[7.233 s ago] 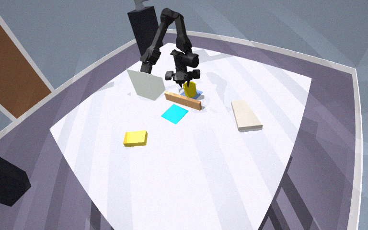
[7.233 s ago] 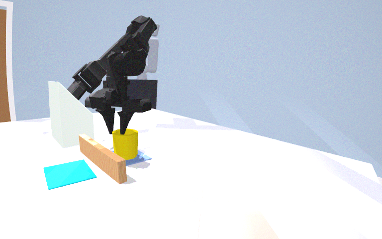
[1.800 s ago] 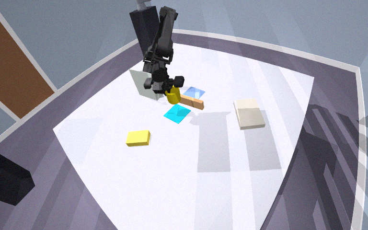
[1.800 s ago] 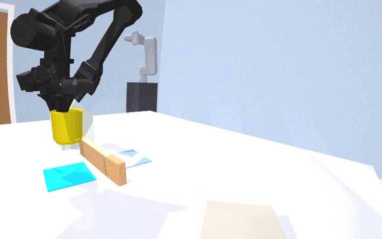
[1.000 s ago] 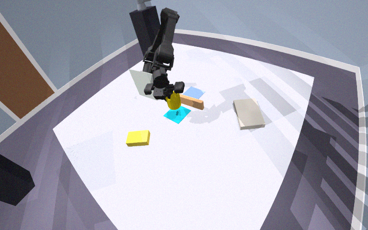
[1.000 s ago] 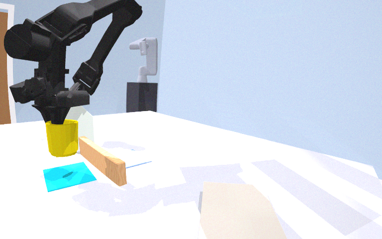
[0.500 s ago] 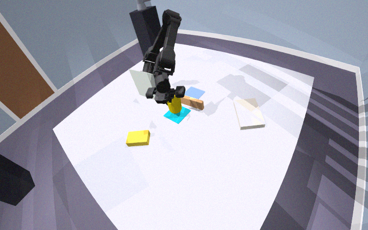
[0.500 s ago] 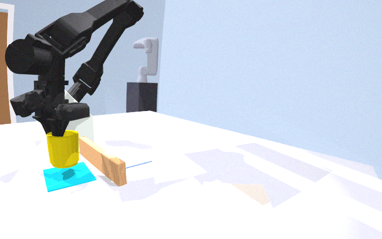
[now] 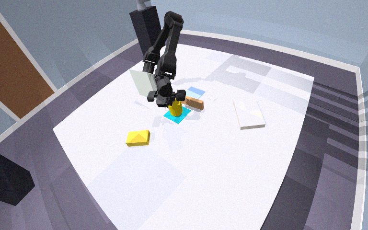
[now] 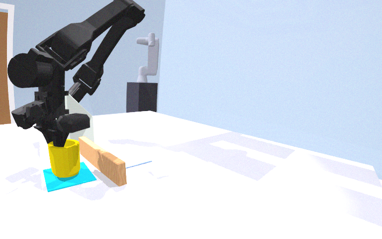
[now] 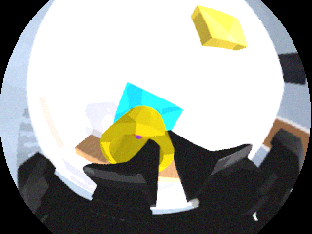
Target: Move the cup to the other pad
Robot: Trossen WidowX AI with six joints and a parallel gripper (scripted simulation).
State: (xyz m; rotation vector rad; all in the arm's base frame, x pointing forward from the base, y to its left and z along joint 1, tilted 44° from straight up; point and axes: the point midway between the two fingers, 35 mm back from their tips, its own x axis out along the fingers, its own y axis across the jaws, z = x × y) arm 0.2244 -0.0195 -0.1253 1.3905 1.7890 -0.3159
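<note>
My gripper tip is now 2 cm short of the yellow cup and 1 cm to the right of it. The rest, counted from my gripper tip: bright cyan pad (3 cm ahead, 2 cm to the left, 5 cm below); wooden bar (2 cm ahead, 10 cm to the left, 3 cm below); purple marble (3 cm ahead, 3 cm to the left, 2 cm below).
</note>
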